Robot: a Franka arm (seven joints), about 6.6 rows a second.
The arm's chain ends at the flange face. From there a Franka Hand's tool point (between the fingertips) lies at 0.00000 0.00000 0.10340 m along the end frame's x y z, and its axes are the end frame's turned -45 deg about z.
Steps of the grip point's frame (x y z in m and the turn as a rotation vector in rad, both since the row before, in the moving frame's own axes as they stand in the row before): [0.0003 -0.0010 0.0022 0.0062 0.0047 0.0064]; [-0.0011 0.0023 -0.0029 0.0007 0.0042 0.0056]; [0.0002 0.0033 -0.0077 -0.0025 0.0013 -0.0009]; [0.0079 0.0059 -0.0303 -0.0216 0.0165 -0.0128]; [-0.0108 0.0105 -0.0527 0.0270 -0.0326 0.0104]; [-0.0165 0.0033 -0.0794 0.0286 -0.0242 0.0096]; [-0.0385 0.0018 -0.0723 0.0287 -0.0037 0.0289]
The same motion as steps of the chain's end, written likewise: [-0.0004 -0.0001 0.0022 0.0077 -0.0011 0.0064]; [0.0006 0.0028 -0.0029 0.0035 0.0025 0.0056]; [0.0022 0.0021 -0.0077 -0.0008 0.0027 -0.0009]; [0.0070 -0.0018 -0.0303 -0.0036 0.0269 -0.0128]; [0.0041 0.0147 -0.0526 -0.0040 -0.0421 0.0104]; [-0.0055 0.0143 -0.0793 0.0031 -0.0373 0.0096]; [-0.0236 0.0304 -0.0723 0.0177 -0.0229 0.0289]
